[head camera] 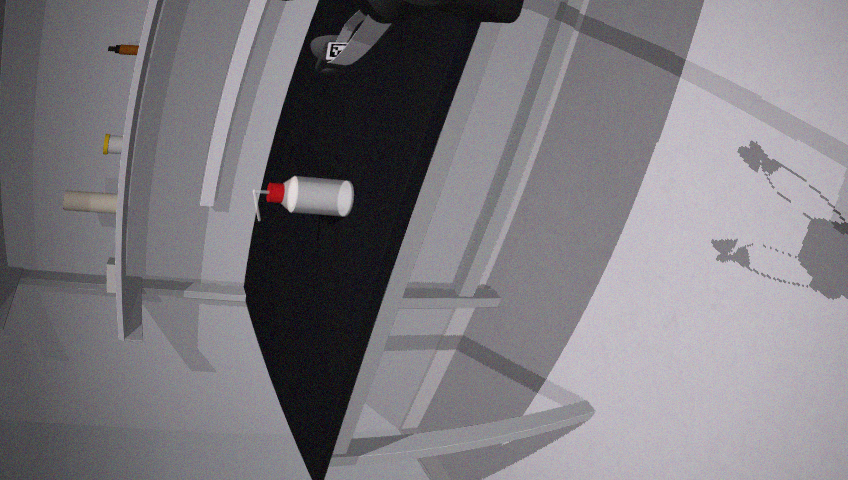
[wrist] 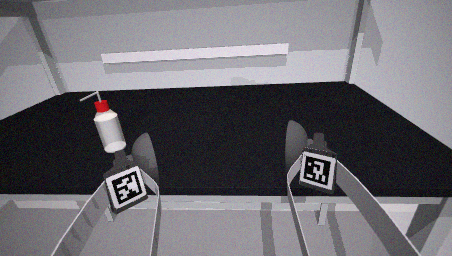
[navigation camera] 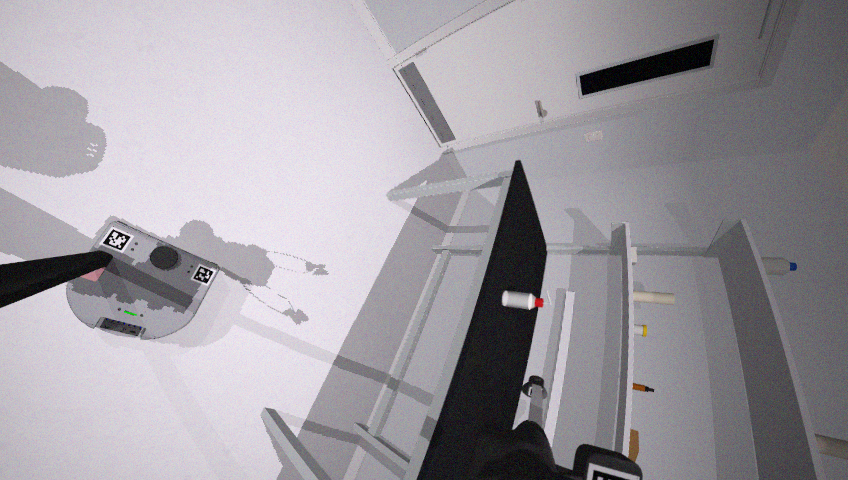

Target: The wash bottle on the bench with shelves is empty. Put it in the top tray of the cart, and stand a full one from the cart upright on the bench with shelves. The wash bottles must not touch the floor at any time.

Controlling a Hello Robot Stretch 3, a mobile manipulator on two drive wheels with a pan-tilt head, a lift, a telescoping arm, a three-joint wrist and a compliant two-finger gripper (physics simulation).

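Where they show: gripper, fingertip midpoint: [wrist: 220, 145]; robot's base, link origin: [navigation camera: 164, 256].
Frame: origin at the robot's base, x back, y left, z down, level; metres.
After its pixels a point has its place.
The wash bottle [head camera: 319, 196] {x -0.288, y -0.866, z -0.976 m} [navigation camera: 518, 299] {x -0.291, y -0.865, z -0.979 m} [wrist: 109, 132] {x -0.286, y -0.866, z -0.979 m}, whitish with a red cap and a thin bent spout, stands upright on the black top of the bench with shelves [head camera: 333, 261] [navigation camera: 496, 273] [wrist: 220, 112]. My gripper [wrist: 220, 145] {x 0.019, y -0.455, z -1.158 m} is open, with nothing between its fingertips. In the wrist view the bottle is to the left of the left fingertip and farther back, apart from it. In the head camera view one finger shows over the bench top near the upper edge; the other is hidden. The cart and its full wash bottles do not show in these views.
A shelf [head camera: 127, 178] [navigation camera: 623, 333] {x -0.350, y -1.534, z -1.353 m} above the bench holds a beige cylinder [head camera: 89, 201] {x -0.495, y -1.341, z -1.467 m} [navigation camera: 653, 297] {x -0.497, y -1.341, z -1.468 m}, a yellow-capped jar [head camera: 113, 144] {x -0.330, y -1.293, z -1.404 m} [navigation camera: 640, 330] {x -0.329, y -1.293, z -1.408 m} and an orange-brown item [head camera: 127, 49] {x -0.099, y -1.303, z -1.410 m} [navigation camera: 640, 387] {x -0.101, y -1.304, z -1.415 m}. A blue-capped bottle [navigation camera: 775, 265] {x -0.683, y -1.359, z -1.930 m} stands on a higher shelf. My base [navigation camera: 142, 285] {x 0.100, y 0.010, z -0.160 m} is on the floor before the bench.
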